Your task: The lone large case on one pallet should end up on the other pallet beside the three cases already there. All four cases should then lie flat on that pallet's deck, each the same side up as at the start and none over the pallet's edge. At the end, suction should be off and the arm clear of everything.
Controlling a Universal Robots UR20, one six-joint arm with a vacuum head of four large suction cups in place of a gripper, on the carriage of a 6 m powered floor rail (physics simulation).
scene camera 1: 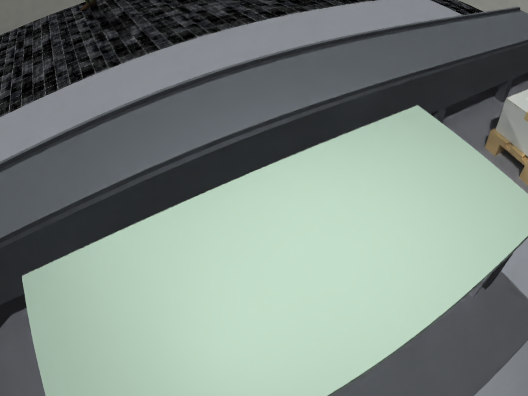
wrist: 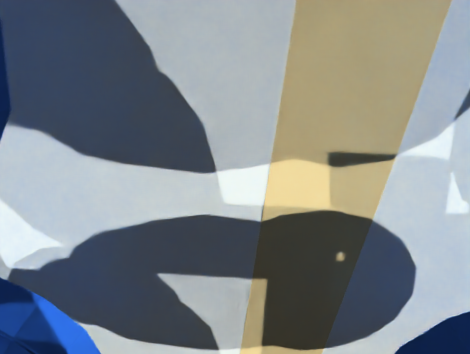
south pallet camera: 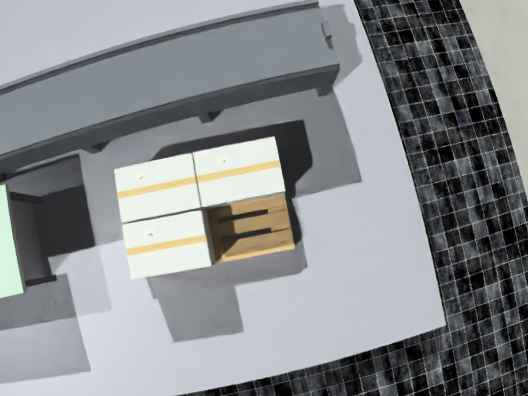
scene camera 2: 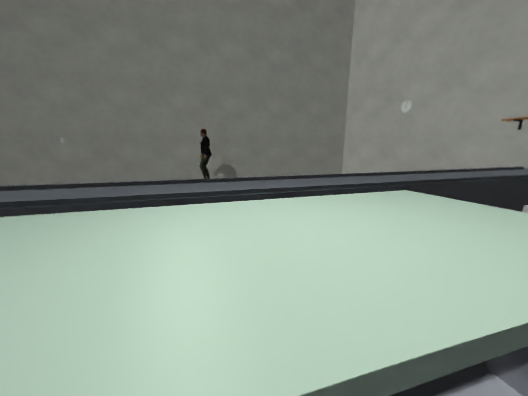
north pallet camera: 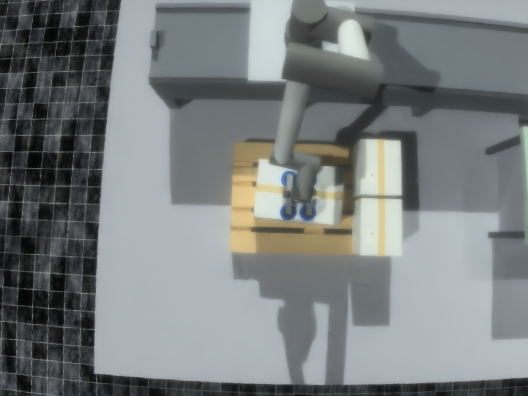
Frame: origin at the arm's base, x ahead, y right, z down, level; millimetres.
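Seen in the pictures: hand at its tool point: (wrist: 243, 253); arm's base at its link origin: (north pallet camera: 302, 39).
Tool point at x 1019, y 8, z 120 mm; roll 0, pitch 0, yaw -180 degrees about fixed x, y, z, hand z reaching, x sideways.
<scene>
Offsets run from my tool point to a thing's top centre. Level surfaces: height alone.
The lone large case @[dx -32, dy -15, dz +48 mm] (north pallet camera: 267, 206) (wrist: 242, 187), white with a tan tape band, lies flat and slightly turned on the north pallet (north pallet camera: 300, 243). My vacuum head (north pallet camera: 298, 195) is low over its top, left of its middle in the north pallet view. The cups look at or very near its surface; blue cup edges show in the wrist view. Whether suction holds it cannot be seen. On the south pallet (south pallet camera: 282, 215), three large cases (south pallet camera: 160, 202) (south pallet camera: 240, 190) (south pallet camera: 170, 256) lie flat with tape bands up. The lower right quarter of its deck is bare in the south pallet view.
Two smaller cases @[dx -222, dy -568, dz +73 mm] (north pallet camera: 367, 165) @[dx +184, dy -568, dz +70 mm] (north pallet camera: 367, 225) stand at the north pallet's right end, close to the lone case. The floor rail (north pallet camera: 200, 50) (south pallet camera: 200, 65) runs beside the pallets. A green table @[dz -80 mm] (scene camera 1: 300, 250) (scene camera 2: 300, 280) (south pallet camera: 9, 250) stands between them. A person (scene camera 2: 205, 150) is far behind.
</scene>
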